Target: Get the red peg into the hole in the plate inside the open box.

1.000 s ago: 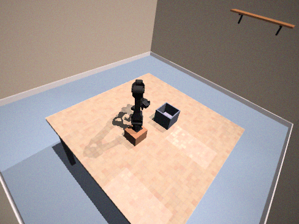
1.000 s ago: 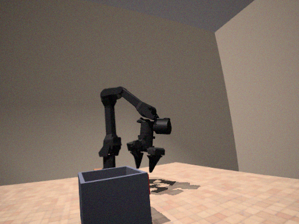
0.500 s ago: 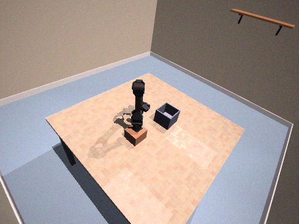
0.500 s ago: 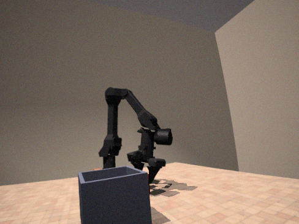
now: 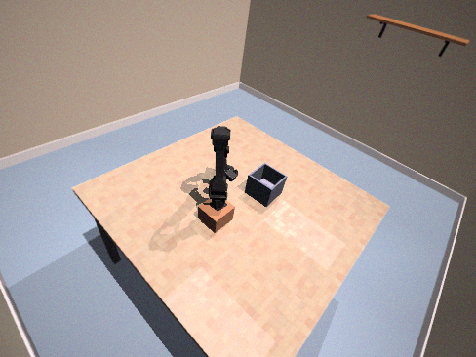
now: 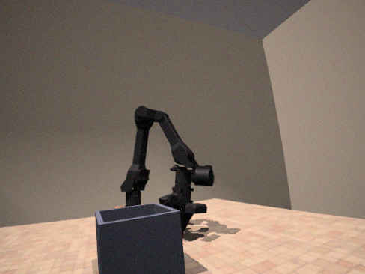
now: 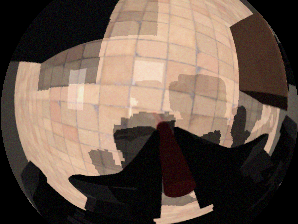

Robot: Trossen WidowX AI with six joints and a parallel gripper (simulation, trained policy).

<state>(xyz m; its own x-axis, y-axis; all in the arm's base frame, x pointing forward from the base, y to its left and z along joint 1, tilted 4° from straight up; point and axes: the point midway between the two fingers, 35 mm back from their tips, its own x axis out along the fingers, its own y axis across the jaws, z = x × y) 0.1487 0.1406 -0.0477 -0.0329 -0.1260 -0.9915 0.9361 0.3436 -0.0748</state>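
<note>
Right now the pale plate is 180 mm ahead of my gripper tip, 160 mm to the right of it and 30 mm above it. The rest, counted from my gripper tip: red peg: 20 mm above.
</note>
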